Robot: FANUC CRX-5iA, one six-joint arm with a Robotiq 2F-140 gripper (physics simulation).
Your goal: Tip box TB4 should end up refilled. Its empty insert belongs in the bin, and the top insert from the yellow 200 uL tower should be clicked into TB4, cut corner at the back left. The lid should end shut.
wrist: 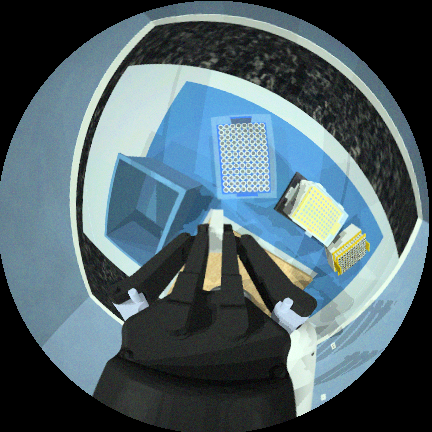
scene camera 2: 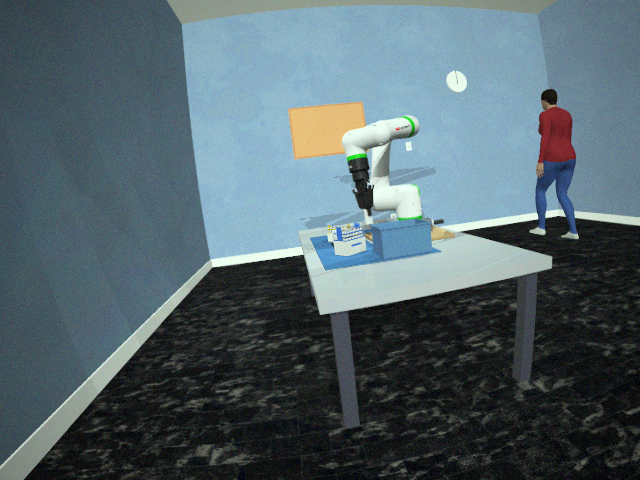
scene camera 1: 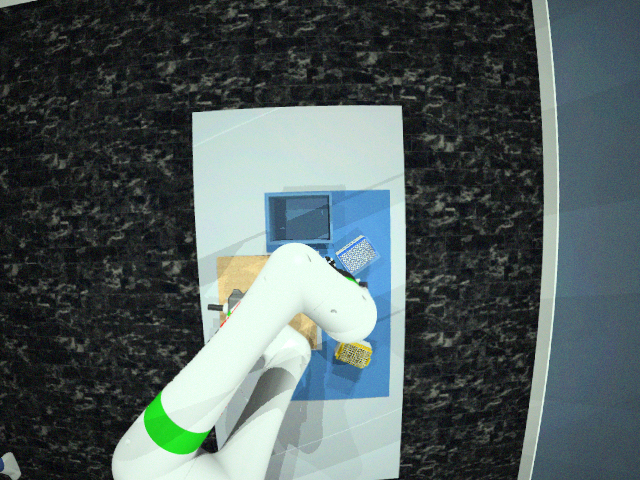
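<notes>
My gripper [scene camera 1: 329, 260] [scene camera 2: 368, 217] [wrist: 217, 218] is shut, its pale pads together with nothing between them. It hangs above the work area, near the bin and the blue box. The open tip box [wrist: 320, 212], presumably TB4, has a pale yellow insert and a dark lid part standing at its left in the wrist view; no label is readable. The arm hides it in scene camera 1. The yellow tower [scene camera 1: 353, 354] [wrist: 351, 251] stands beside it, with rows of inserts. The blue bin [scene camera 1: 267, 222] [scene camera 2: 403, 240] [wrist: 180, 215] is open-topped; its floor is partly hidden.
A blue-framed tip rack [scene camera 1: 357, 254] [scene camera 2: 350, 240] [wrist: 243, 157] stands near the bin. A blue mat [scene camera 1: 379, 310] [wrist: 185, 110] lies under these things on the white table [scene camera 1: 310, 144]. A wooden board [scene camera 1: 235, 268] lies by the arm. A person [scene camera 2: 555, 134] stands in the room.
</notes>
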